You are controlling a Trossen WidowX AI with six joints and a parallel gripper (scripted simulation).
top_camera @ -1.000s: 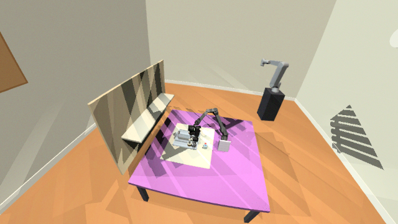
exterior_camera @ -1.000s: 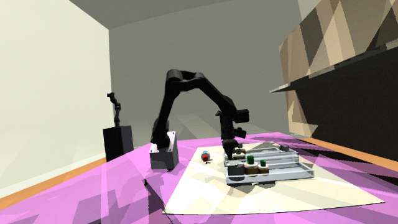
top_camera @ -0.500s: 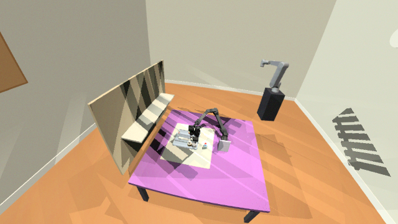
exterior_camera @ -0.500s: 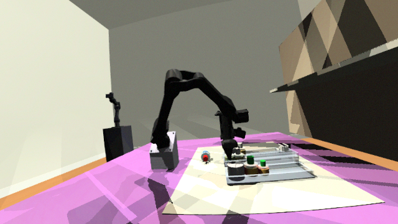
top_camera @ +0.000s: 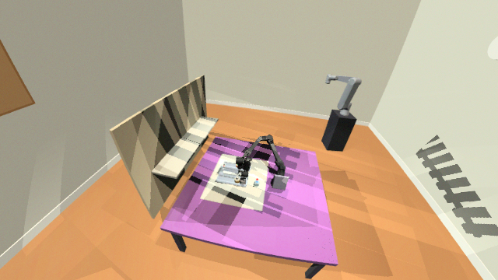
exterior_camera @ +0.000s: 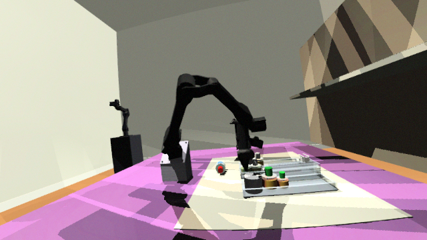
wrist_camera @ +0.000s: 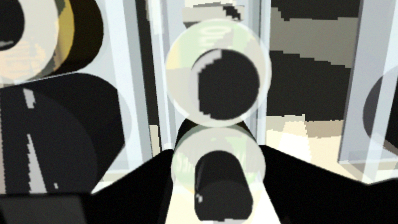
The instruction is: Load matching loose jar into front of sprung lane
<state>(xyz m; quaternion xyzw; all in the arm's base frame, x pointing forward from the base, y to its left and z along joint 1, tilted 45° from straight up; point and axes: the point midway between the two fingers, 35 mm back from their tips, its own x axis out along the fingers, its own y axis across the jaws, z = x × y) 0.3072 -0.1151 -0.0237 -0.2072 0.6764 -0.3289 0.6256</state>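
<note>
Now: the cream mat 7 cm ahead of my gripper tip, 3 cm below it and 1 cm to the left of it. The rest, counted from my gripper tip: wall shelf 51 cm ahead, 34 cm above, 5 cm to the right.
</note>
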